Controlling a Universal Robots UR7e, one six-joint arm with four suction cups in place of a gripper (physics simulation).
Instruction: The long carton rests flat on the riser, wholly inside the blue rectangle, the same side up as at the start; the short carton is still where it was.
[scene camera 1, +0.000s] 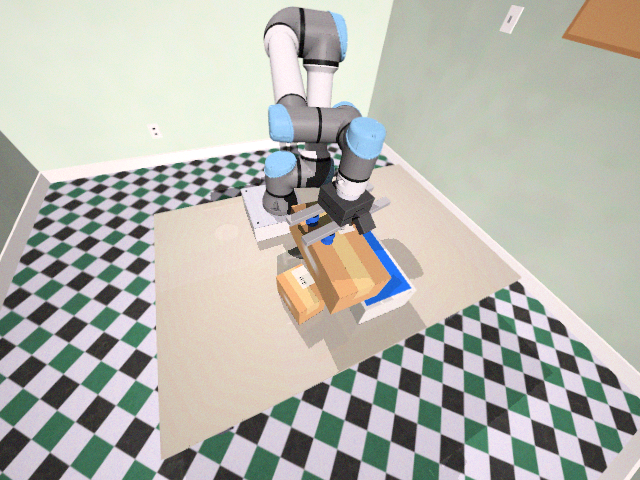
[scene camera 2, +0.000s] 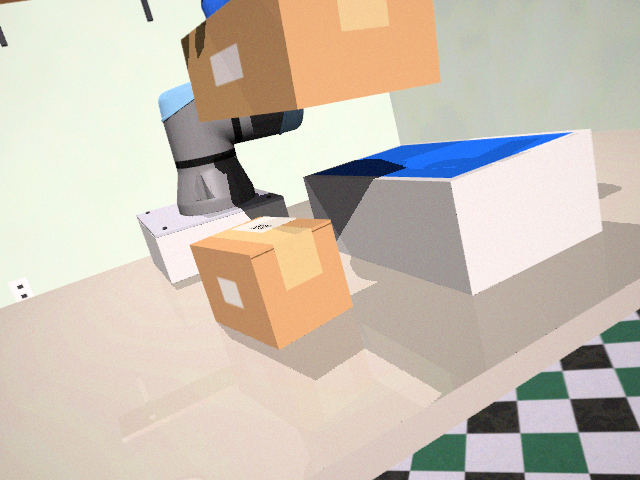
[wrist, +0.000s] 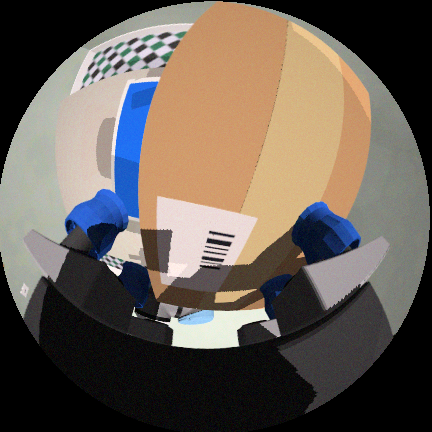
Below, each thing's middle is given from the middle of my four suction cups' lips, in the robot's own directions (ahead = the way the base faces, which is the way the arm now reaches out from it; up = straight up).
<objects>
My suction cup is 6 cm above the long carton (scene camera 2: 239, 65), 5 cm short of it and 4 cm to the left of it. From my suction cup the other things lie so: white riser (scene camera 2: 466, 214) 28 cm below, 12 cm to the left, 5 cm ahead; then short carton (scene camera 2: 275, 279) 28 cm below, 13 cm to the right, 1 cm ahead.
</objects>
